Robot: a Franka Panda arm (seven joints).
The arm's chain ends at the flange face. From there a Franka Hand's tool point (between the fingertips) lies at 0.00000 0.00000 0.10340 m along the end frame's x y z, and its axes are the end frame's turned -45 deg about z.
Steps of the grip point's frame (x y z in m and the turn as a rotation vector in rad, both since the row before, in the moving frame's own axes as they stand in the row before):
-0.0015 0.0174 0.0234 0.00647 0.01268 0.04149
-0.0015 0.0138 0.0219 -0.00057 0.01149 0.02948
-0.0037 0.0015 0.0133 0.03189 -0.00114 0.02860
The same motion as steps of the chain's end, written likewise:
0.0108 0.0148 0.0234 0.01354 0.00439 0.04149
0.0078 0.0116 0.0219 0.00772 0.00853 0.02948
0.0008 0.0060 0.0134 0.02174 -0.02336 0.02860

